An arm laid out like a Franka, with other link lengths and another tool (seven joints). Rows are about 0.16 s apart.
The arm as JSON. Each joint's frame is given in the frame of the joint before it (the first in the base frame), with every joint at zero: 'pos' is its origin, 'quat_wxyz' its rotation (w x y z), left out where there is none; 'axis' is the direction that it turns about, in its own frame. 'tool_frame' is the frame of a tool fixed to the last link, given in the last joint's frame.
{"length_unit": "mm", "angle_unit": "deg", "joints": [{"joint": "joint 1", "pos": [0.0, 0.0, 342.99], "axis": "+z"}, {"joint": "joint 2", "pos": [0.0, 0.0, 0.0], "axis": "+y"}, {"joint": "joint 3", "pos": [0.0, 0.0, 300.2], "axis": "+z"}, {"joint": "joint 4", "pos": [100.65, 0.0, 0.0], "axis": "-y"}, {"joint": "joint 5", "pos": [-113.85, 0.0, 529.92], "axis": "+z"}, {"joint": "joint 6", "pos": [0.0, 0.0, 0.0], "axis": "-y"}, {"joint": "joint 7", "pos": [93.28, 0.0, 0.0], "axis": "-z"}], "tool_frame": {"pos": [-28.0, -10.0, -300.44], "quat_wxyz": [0.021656, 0.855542, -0.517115, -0.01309]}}
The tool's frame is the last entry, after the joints.
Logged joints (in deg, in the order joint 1, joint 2, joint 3, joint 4, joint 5, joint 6, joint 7), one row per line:
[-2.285 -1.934 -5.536 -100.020 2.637 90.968 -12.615]
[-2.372 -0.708 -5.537 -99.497 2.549 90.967 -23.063]
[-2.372 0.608 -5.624 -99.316 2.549 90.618 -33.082]
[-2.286 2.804 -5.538 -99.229 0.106 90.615 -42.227]
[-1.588 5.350 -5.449 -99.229 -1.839 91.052 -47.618]
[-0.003 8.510 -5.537 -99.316 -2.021 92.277 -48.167]
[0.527 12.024 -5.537 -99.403 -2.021 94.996 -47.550]
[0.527 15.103 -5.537 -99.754 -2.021 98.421 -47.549]
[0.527 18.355 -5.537 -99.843 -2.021 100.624 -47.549]
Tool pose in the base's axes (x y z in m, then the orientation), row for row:
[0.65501 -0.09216 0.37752 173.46 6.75 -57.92]
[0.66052 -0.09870 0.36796 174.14 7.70 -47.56]
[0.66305 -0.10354 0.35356 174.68 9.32 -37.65]
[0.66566 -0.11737 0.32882 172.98 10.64 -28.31]
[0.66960 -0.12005 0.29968 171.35 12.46 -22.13]
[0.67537 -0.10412 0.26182 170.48 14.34 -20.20]
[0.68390 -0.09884 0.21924 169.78 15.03 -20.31]
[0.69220 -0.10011 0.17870 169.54 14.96 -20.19]
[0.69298 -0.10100 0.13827 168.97 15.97 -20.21]
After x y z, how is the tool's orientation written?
As angles about the fixed x, y, z axes (roll, pitch, yaw), in degrees.
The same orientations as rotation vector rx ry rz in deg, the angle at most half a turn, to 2 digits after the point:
[155.15 -85.18 -14.03]
[162.36 -70.87 -14.57]
[167.97 -56.55 -16.33]
[169.79 -41.79 -18.41]
[169.73 -31.74 -21.00]
[169.22 -28.32 -23.75]
[168.53 -28.14 -24.88]
[168.32 -27.88 -24.79]
[167.76 -27.56 -26.36]

